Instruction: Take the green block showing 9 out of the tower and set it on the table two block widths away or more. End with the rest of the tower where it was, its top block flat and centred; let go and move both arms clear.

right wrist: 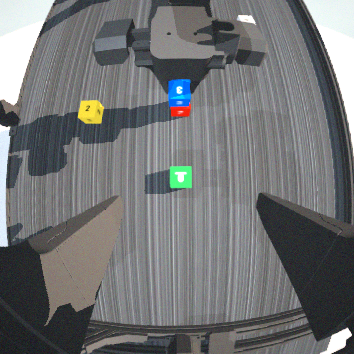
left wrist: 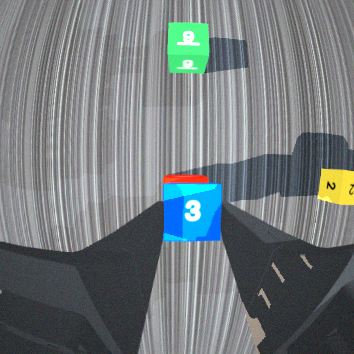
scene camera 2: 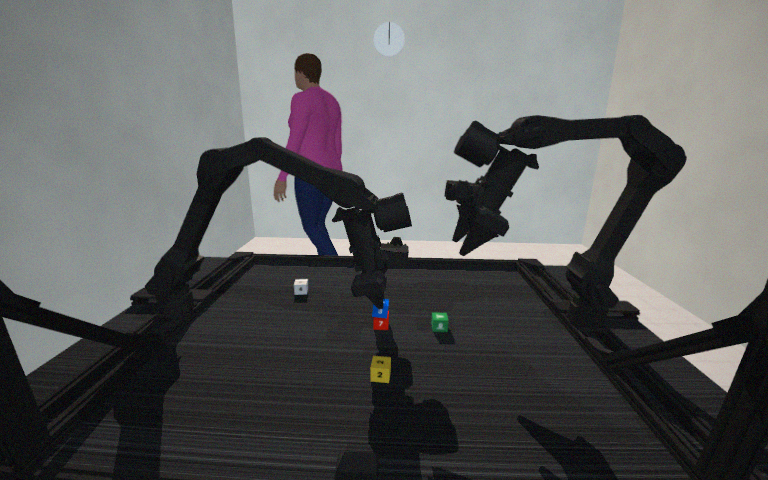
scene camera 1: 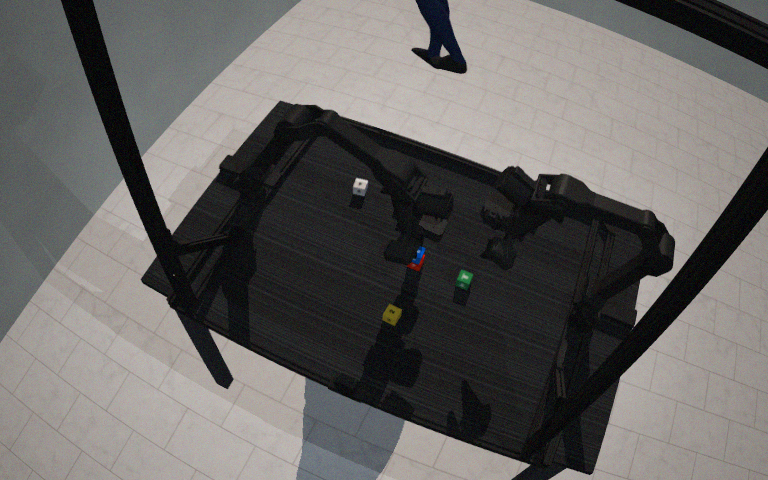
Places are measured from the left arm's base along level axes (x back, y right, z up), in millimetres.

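Where they show: left gripper, between the fingertips: (right wrist: 178,91) (left wrist: 191,208) (scene camera 2: 381,304) (scene camera 1: 417,252); right gripper, between the fingertips: (right wrist: 191,201) (scene camera 2: 457,247) (scene camera 1: 487,242); left arm's base, origin of its link: (scene camera 2: 176,310) (scene camera 1: 252,195); right arm's base, origin of its link: (right wrist: 182,346) (scene camera 2: 586,323) (scene camera 1: 580,323).
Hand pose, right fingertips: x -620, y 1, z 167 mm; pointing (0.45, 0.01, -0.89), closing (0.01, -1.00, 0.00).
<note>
Each offset is from my right fingertips to the top centre of the thing.
The green block showing 9 @(dx +25, dy +1, dz -157 mm) (scene camera 1: 464,279) (scene camera 2: 439,322) (left wrist: 188,45) (right wrist: 180,177) sits alone on the table, apart from the red block. The red block showing 7 @(dx +153, dy -1, dz -157 mm) (scene camera 1: 416,263) (scene camera 2: 381,323) (left wrist: 186,178) (right wrist: 180,111) stands on the table. My left gripper (scene camera 2: 380,305) (left wrist: 191,208) is shut on the blue block showing 3 @(dx +155, dy +2, dz -124 mm) (scene camera 1: 420,253) (scene camera 2: 381,311) (left wrist: 192,225) (right wrist: 179,90), which is level, directly over the red block; whether they touch is hard to tell. My right gripper (scene camera 2: 459,247) (right wrist: 191,201) is open and empty, high above the table, right of the green block in scene camera 2.
A yellow block showing 2 @(dx +146, dy +161, dz -157 mm) (scene camera 1: 391,314) (scene camera 2: 380,369) (left wrist: 336,186) (right wrist: 90,112) lies nearer scene camera 2. A white block @(dx +373, dy -154, dz -157 mm) (scene camera 1: 360,186) (scene camera 2: 300,286) (right wrist: 246,19) sits toward the back left in scene camera 2. A person (scene camera 2: 315,124) stands beyond the table.
</note>
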